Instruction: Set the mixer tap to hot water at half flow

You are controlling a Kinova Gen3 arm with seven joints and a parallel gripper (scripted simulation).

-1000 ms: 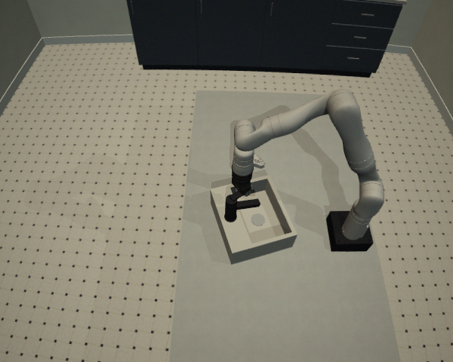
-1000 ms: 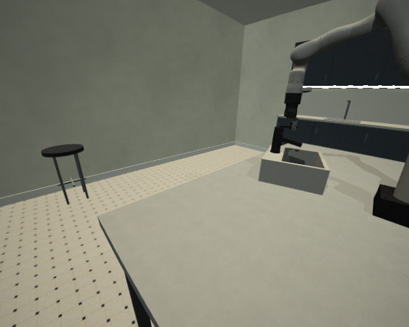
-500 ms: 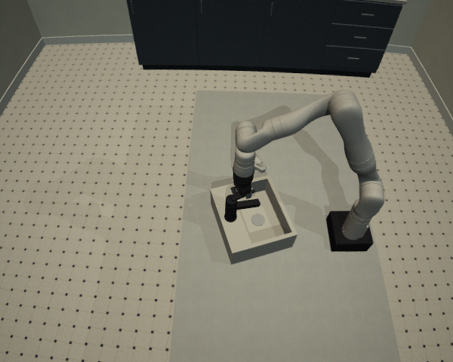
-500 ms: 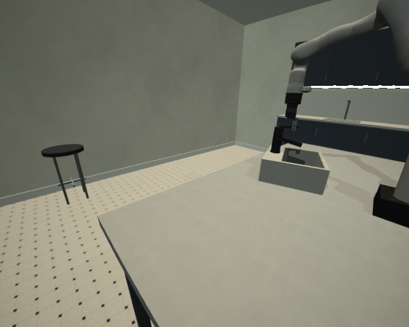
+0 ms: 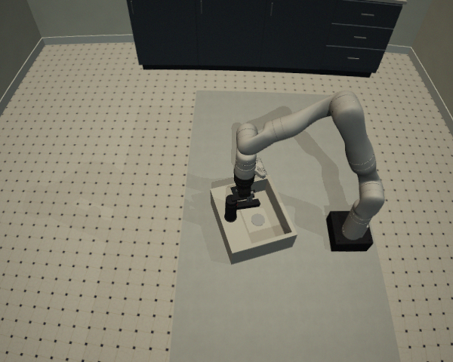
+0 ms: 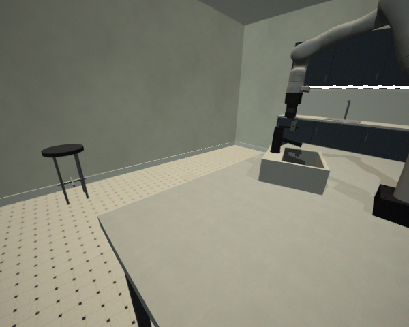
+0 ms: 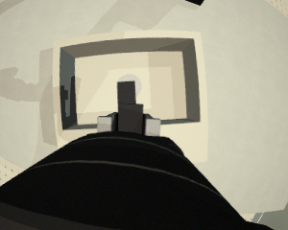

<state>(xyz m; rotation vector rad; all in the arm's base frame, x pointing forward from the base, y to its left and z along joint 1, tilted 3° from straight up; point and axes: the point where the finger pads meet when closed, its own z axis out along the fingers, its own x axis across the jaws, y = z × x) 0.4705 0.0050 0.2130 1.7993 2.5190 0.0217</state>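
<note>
Now: hand 20 mm short of the lever and 10 mm to the right of it. Round my hand: sink basin (230 mm below, 40 mm behind, 30 mm to the right).
</note>
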